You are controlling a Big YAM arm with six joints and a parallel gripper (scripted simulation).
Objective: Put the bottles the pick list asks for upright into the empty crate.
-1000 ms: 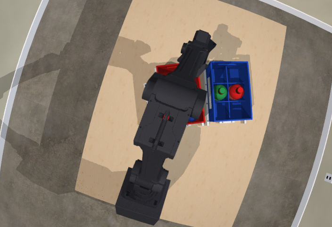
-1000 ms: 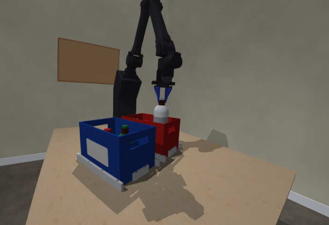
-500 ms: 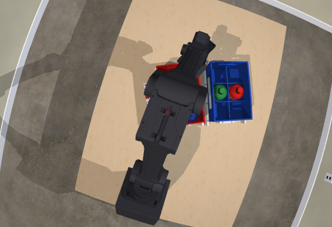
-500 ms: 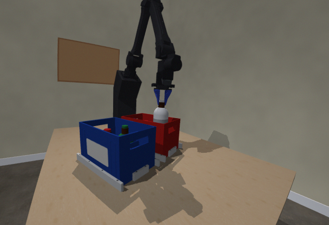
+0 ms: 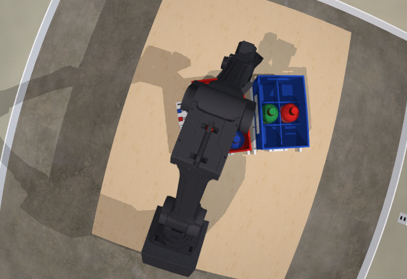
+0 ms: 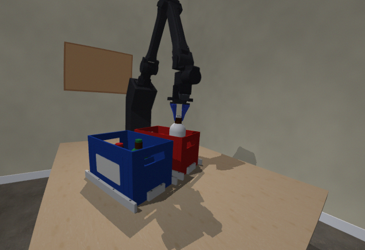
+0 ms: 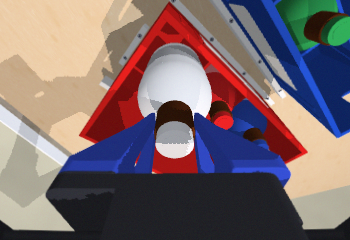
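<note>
The white-label bottle is 6 cm below my hand and 1 cm behind it. The rest, counted from my hand: red crate (16 cm below, 10 cm behind); then green-label bottle (17 cm to the right, 16 cm below, 2 cm behind); then blue-label bottle (16 cm below, 16 cm behind, 7 cm to the right).
</note>
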